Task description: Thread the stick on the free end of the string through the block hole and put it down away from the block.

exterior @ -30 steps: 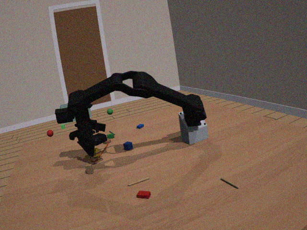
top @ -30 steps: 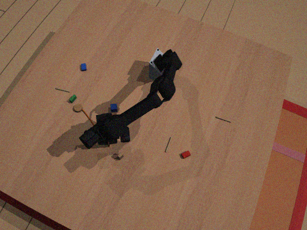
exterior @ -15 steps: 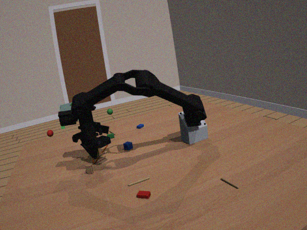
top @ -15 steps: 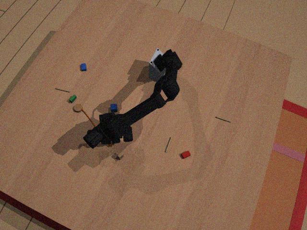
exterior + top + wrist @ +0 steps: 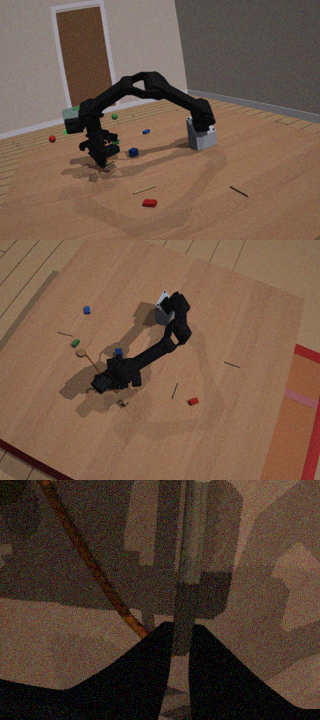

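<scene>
The tan wooden block lies 40 mm ahead of my gripper tip and 60 mm to the left of it. Round my gripper tip: yellow cylinder (10 mm ahead, 100 mm to the right); then round wooden button (60 mm behind, 250 mm to the right, 10 mm below); then thin wooden stick (10 mm behind, 10 mm to the right).
</scene>
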